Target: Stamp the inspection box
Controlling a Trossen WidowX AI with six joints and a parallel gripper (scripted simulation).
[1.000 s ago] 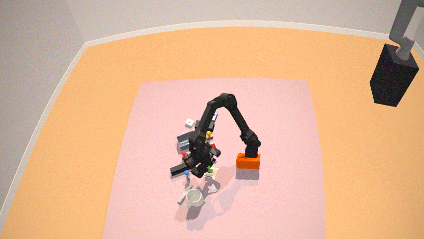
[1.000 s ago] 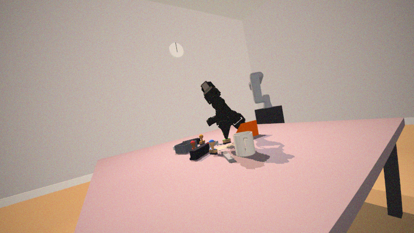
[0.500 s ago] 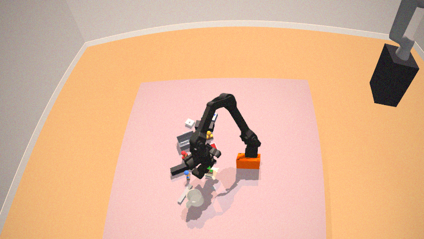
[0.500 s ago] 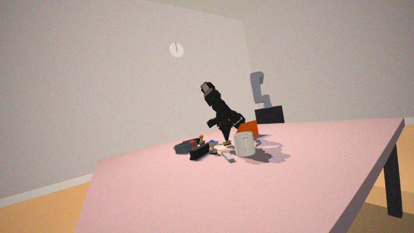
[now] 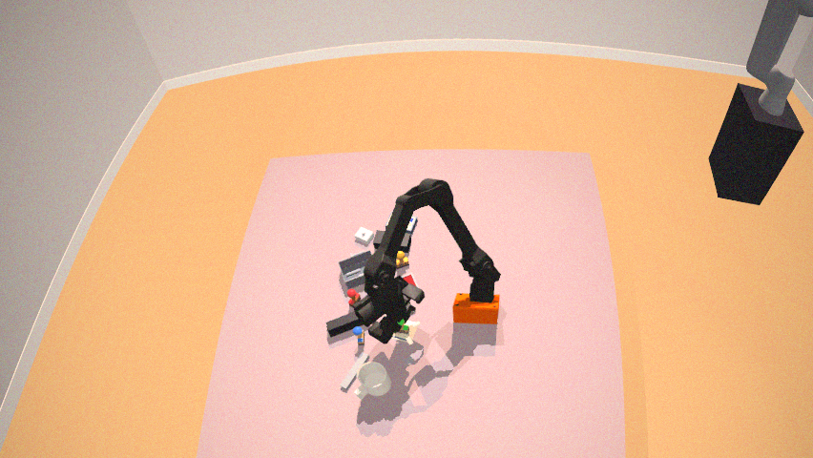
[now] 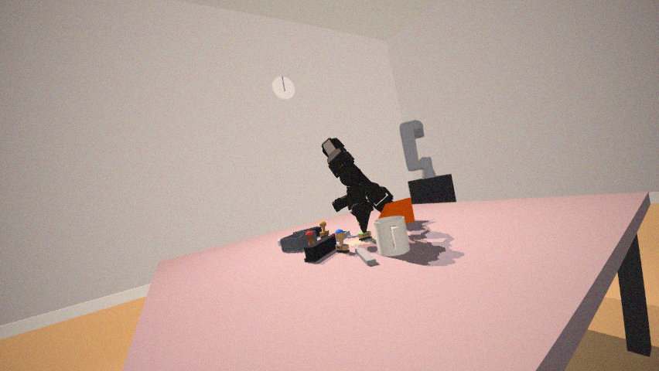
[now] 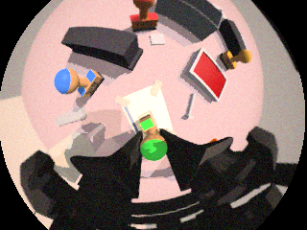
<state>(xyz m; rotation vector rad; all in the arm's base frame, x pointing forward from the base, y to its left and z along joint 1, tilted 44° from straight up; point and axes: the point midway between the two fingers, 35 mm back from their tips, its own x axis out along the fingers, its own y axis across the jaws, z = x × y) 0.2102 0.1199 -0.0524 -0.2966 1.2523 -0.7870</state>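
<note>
The green-knobbed stamp lies right at my gripper tip. Also, from my gripper tip: blue-knobbed stamp: 110 mm ahead, 50 mm to the left, 10 mm below; then red ink pad: 40 mm ahead, 140 mm to the right, 20 mm below; then cream card: 10 mm ahead, 30 mm below.
</note>
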